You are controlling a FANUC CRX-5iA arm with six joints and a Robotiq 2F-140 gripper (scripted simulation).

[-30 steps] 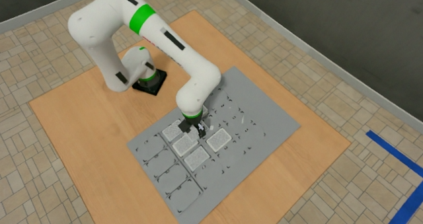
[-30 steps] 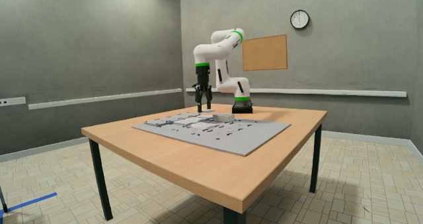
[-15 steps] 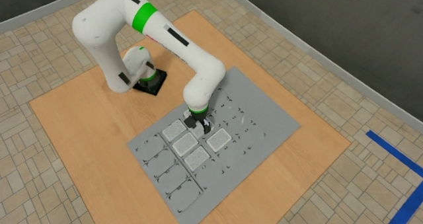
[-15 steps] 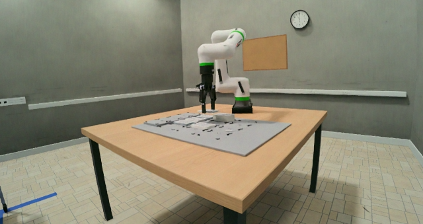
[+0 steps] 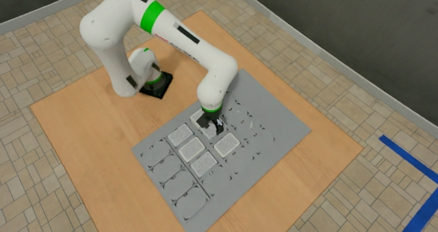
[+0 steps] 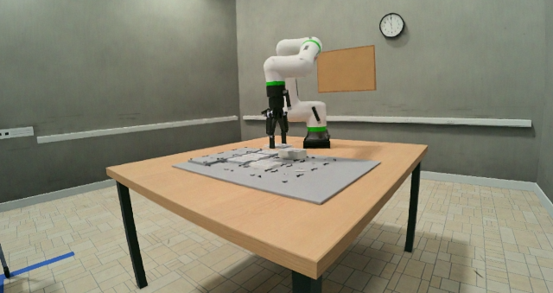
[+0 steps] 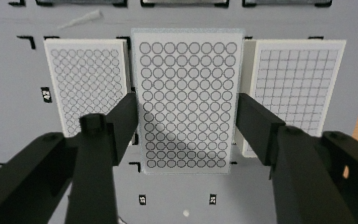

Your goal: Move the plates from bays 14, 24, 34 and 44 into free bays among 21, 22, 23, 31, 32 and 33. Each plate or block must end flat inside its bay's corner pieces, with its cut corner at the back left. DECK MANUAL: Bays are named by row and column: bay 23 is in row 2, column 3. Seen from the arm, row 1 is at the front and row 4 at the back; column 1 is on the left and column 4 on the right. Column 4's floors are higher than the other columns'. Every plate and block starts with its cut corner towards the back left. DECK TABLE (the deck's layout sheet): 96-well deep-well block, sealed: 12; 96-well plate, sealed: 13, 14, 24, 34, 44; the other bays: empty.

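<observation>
The sealed deep-well block lies 110 mm behind my hand, 80 mm below it and 20 mm to the left of it. Round my hand: sealed 96-well plate: 20 mm below.
</observation>
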